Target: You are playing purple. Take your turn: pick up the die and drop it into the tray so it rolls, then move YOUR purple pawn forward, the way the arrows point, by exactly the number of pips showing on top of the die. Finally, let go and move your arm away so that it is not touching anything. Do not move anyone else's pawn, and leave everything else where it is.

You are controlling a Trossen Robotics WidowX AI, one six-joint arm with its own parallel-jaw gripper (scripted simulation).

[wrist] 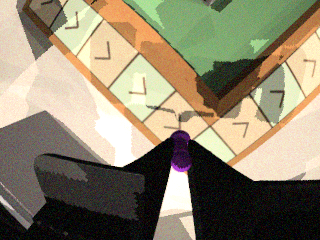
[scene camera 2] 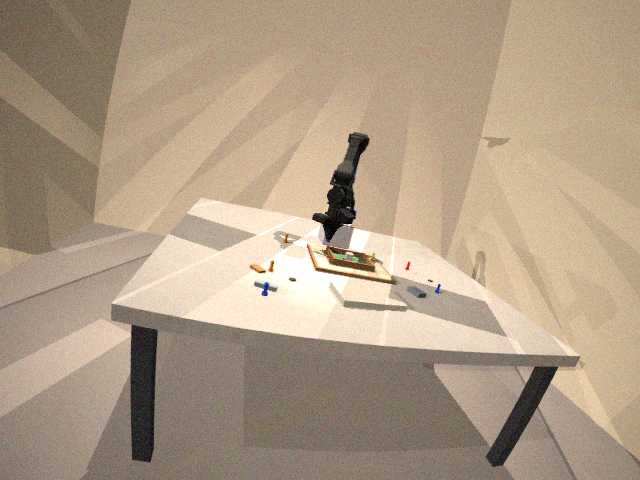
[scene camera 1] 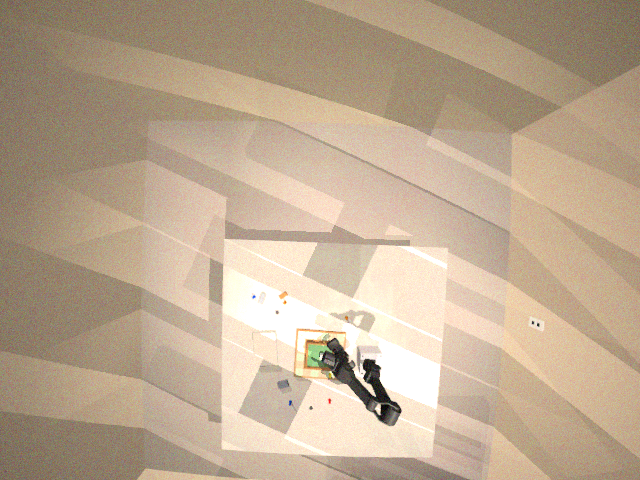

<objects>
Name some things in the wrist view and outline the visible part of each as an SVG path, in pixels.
My gripper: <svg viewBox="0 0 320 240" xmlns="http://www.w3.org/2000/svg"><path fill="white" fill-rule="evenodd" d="M188 141L188 152L192 159L191 168L187 171L189 195L191 195L196 240L320 240L320 180L253 181L248 176L244 176L244 173L229 167L229 164L224 163L220 157L209 152L199 141ZM173 139L168 137L168 139L161 141L156 148L152 148L151 151L132 161L132 163L125 164L124 167L72 159L72 157L56 155L56 153L44 153L44 155L37 156L33 165L35 165L36 177L39 180L41 191L43 191L47 203L43 205L43 208L40 208L35 217L32 217L33 224L28 228L27 232L16 231L15 228L1 223L0 220L0 240L153 240L157 223L159 223L161 204L163 204L165 189L167 189L169 172L171 172Z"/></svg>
A purple pawn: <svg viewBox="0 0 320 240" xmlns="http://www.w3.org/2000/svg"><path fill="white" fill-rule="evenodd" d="M175 131L169 136L169 139L173 139L171 167L173 171L185 172L192 165L192 159L188 152L188 141L191 140L191 137L189 137L187 132Z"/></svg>
</objects>
